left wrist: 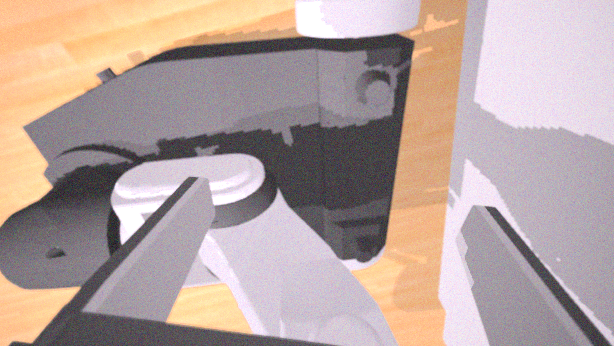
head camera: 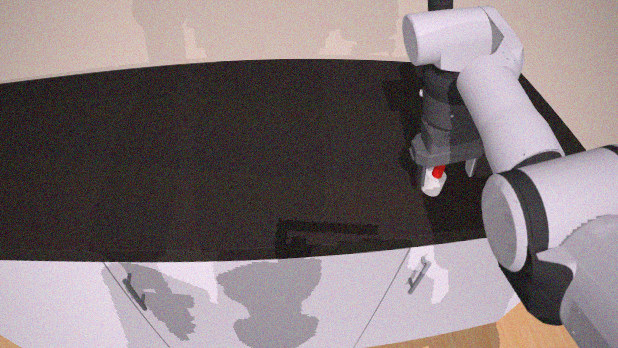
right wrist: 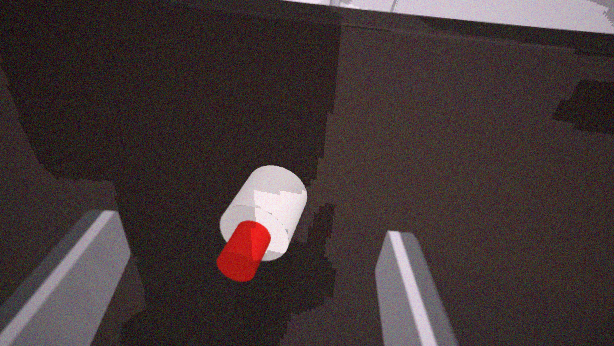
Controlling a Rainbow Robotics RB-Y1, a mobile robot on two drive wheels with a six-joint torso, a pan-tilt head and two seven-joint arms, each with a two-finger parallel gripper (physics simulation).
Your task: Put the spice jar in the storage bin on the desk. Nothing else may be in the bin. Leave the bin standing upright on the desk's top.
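Places are measured from the robot's base along level axes (x right, y ahead, z up), in centimetres.
Where they show: left gripper, fingertip midpoint: (left wrist: 333, 208); right gripper, fingertip midpoint: (head camera: 445, 177) (right wrist: 255, 241).
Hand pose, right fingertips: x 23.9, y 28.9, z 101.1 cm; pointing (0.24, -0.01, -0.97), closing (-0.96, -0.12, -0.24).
Things, the pixels of their top centre, and the offset from my right fingertips. "pt": a spot on its surface instead. Level surfaces: height alone.
- white body at its top centre: (right wrist: 235, 267) (head camera: 440, 165) dx +1.6, dy +6.5, dz -3.6 cm
- narrow red cap at its top centre: (right wrist: 235, 267) (head camera: 440, 165) dx +1.6, dy +6.5, dz -3.6 cm
- dark desk top at its surface level: dz -10.1 cm
- right handle at a spot on its surface: (head camera: 419, 276) pt dx +2.4, dy -4.8, dz -25.4 cm
- wooden floor at its surface level: dz -101.1 cm
The spice jar, with a white body (head camera: 432, 188) (right wrist: 275, 192) and a narrow red cap (head camera: 438, 171) (right wrist: 244, 251), stands on the dark desk top (head camera: 200, 150) (right wrist: 450, 125), near the right end in the head view. My right gripper (head camera: 446, 176) (right wrist: 255, 241) is open and points down above the jar. In the right wrist view the jar shows between the two fingers, nearer the left one, with a gap on each side. My left gripper (left wrist: 333, 208) is open, with no object between its fingers. The storage bin does not show in these views.
White cabinet doors with a left handle (head camera: 134, 292) and a right handle (head camera: 419, 276) form the desk's front. My right arm (head camera: 510, 115) covers the desk's right end. The robot's dark base (left wrist: 240, 90) and the wooden floor (left wrist: 425, 170) show beside the white desk side (left wrist: 545, 65).
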